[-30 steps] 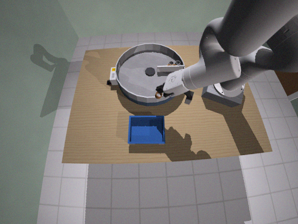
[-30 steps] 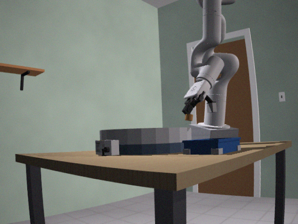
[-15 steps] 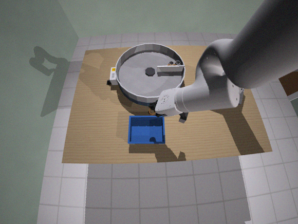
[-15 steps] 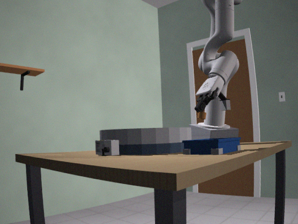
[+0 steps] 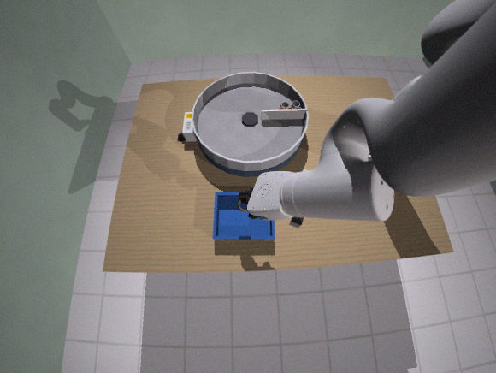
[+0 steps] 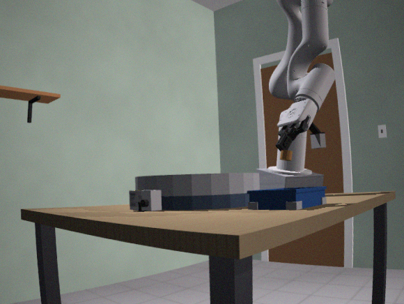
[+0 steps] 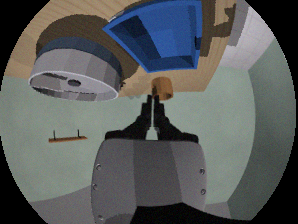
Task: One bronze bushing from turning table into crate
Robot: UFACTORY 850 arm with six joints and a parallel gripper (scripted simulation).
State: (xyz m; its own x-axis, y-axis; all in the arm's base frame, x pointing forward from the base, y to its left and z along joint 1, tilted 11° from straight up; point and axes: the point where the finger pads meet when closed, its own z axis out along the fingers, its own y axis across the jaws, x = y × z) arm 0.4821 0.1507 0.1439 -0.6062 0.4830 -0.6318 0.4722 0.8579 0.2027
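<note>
The blue crate lies 150 mm below my hand, 10 mm to the left of it and 10 mm ahead of it. The rest, counted from my hand: round grey turning table 350 mm to the right, 120 mm below, 40 mm behind.
</note>
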